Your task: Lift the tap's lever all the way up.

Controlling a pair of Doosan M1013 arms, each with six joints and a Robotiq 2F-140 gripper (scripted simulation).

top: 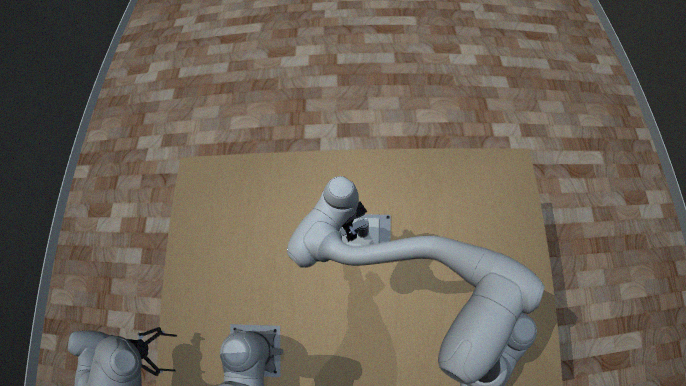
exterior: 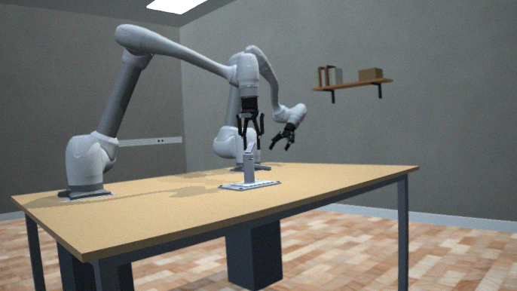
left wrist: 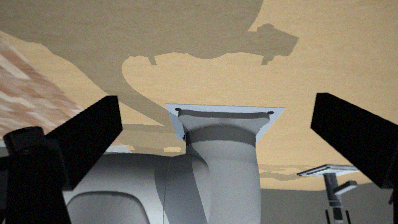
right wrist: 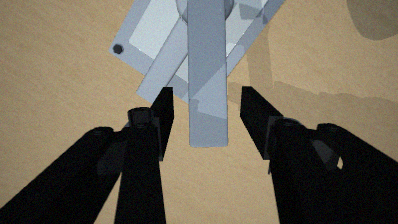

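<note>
My right gripper is now 30 mm to the left of the flat lever, 20 mm short of it and 20 mm above it. Also, from my right hand: grey tap (70 mm below, 40 mm to the right, 30 mm ahead); base plate (180 mm below, 70 mm to the right, 40 mm ahead).
</note>
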